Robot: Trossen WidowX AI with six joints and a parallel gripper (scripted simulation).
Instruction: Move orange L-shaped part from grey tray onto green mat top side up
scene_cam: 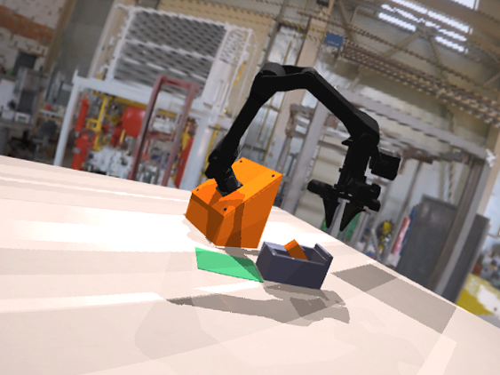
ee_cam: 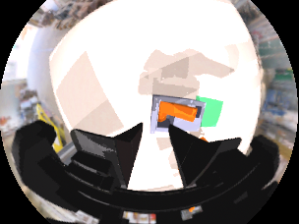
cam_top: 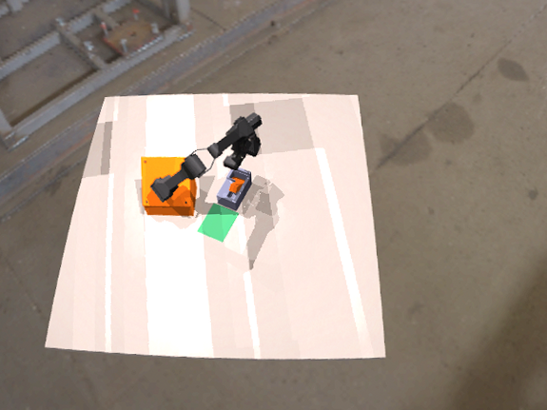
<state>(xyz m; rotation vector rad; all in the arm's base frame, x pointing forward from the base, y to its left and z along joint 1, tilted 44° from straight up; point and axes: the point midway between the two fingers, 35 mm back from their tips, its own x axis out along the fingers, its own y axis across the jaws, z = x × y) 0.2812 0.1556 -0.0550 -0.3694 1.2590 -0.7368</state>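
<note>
The orange L-shaped part is 20 mm behind my gripper tip, 40 mm to the right of it and 110 mm below it. Round my gripper tip: green mat (80 mm behind, 210 mm to the right, 160 mm below).
</note>
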